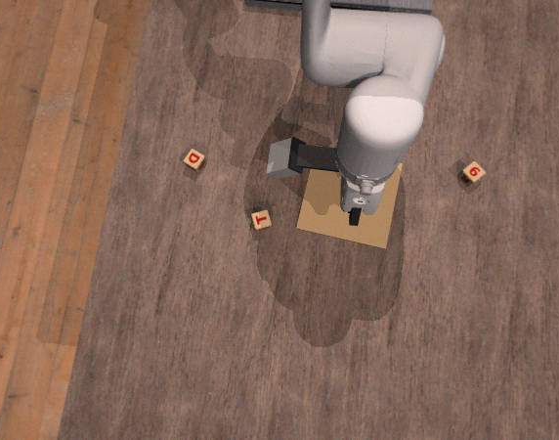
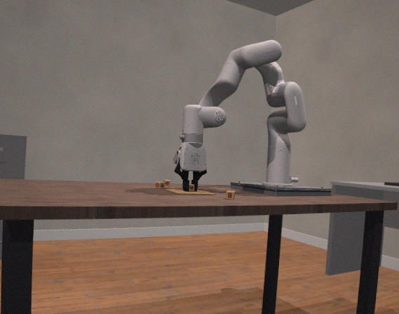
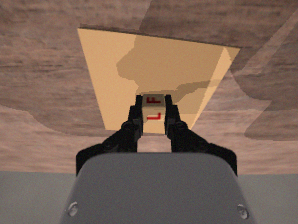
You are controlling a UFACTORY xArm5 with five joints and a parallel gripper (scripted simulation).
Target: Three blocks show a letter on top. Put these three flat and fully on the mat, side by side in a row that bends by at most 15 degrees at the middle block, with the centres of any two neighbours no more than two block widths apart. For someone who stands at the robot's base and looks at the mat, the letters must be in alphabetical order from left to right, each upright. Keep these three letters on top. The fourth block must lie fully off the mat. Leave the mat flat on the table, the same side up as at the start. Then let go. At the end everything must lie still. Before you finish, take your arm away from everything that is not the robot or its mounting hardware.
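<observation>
Now: hand 20 mm above the tan mat.
</observation>
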